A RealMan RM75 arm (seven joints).
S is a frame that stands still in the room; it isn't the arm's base.
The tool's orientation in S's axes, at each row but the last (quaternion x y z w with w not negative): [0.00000, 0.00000, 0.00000, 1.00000]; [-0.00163, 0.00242, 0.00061, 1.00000]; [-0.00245, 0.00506, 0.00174, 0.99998]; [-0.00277, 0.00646, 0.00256, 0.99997]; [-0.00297, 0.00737, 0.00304, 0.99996]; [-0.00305, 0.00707, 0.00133, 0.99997]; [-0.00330, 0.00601, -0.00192, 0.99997]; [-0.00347, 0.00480, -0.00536, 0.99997]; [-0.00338, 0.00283, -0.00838, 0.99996]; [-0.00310, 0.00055, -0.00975, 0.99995]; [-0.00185, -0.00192, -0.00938, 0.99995]
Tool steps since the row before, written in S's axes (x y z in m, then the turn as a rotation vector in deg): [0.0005, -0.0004, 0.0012, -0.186, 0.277, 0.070]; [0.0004, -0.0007, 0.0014, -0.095, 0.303, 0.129]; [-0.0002, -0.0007, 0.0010, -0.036, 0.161, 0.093]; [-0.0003, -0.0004, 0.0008, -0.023, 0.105, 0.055]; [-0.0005, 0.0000, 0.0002, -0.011, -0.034, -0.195]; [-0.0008, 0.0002, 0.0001, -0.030, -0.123, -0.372]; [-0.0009, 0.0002, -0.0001, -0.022, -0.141, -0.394]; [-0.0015, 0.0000, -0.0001, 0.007, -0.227, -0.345]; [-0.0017, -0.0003, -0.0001, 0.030, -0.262, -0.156]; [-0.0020, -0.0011, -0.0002, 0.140, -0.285, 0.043]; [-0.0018, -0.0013, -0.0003, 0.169, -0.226, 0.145]
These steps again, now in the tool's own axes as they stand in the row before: [0.0005, -0.0004, 0.0012, -0.186, 0.277, 0.070]; [0.0004, -0.0007, 0.0014, -0.095, 0.303, 0.130]; [-0.0002, -0.0007, 0.0010, -0.036, 0.161, 0.093]; [-0.0003, -0.0004, 0.0008, -0.023, 0.105, 0.055]; [-0.0005, 0.0000, 0.0002, -0.008, -0.033, -0.195]; [-0.0008, 0.0002, 0.0001, -0.025, -0.121, -0.373]; [-0.0009, 0.0002, -0.0001, -0.017, -0.138, -0.395]; [-0.0015, 0.0000, -0.0001, 0.013, -0.224, -0.346]; [-0.0017, -0.0003, -0.0001, 0.035, -0.260, -0.158]; [-0.0020, -0.0011, -0.0002, 0.145, -0.282, 0.041]; [-0.0018, -0.0013, -0.0003, 0.174, -0.223, 0.144]
